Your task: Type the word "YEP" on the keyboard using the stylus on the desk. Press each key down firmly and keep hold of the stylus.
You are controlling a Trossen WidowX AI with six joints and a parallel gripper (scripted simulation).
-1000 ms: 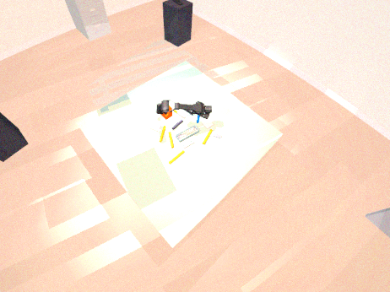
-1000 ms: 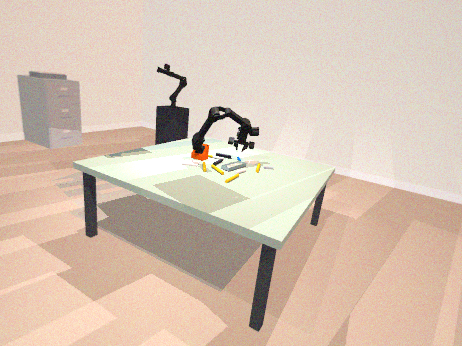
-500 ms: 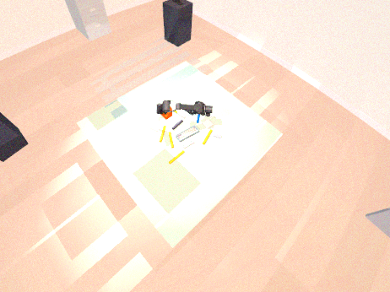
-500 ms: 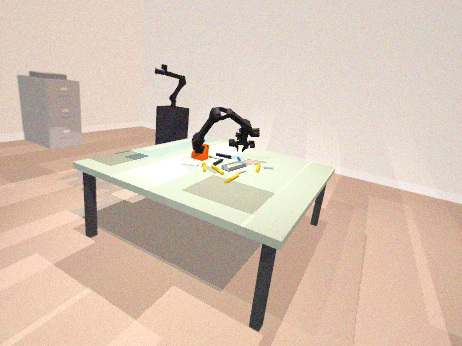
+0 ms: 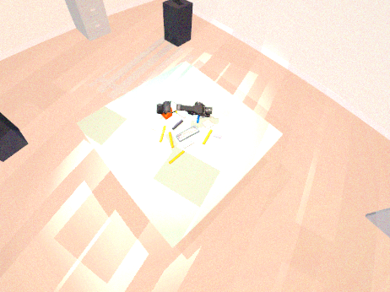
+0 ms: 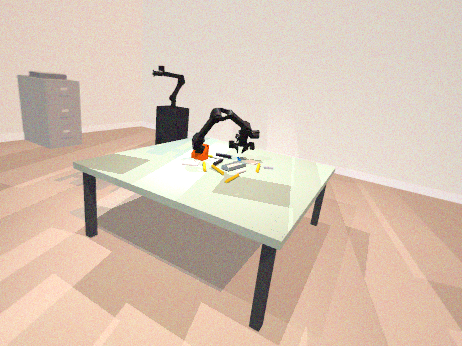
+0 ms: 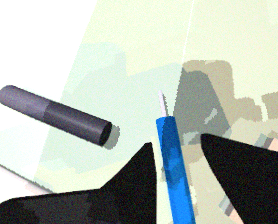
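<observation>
Right now the blue stylus is 1 cm behind my gripper tip, 1 cm to the left of it and 4 cm below it. Also, from my gripper tip: pale stylus tip: 3 cm behind, 4 cm to the left, 4 cm below; white block: 11 cm ahead, 5 cm below.
</observation>
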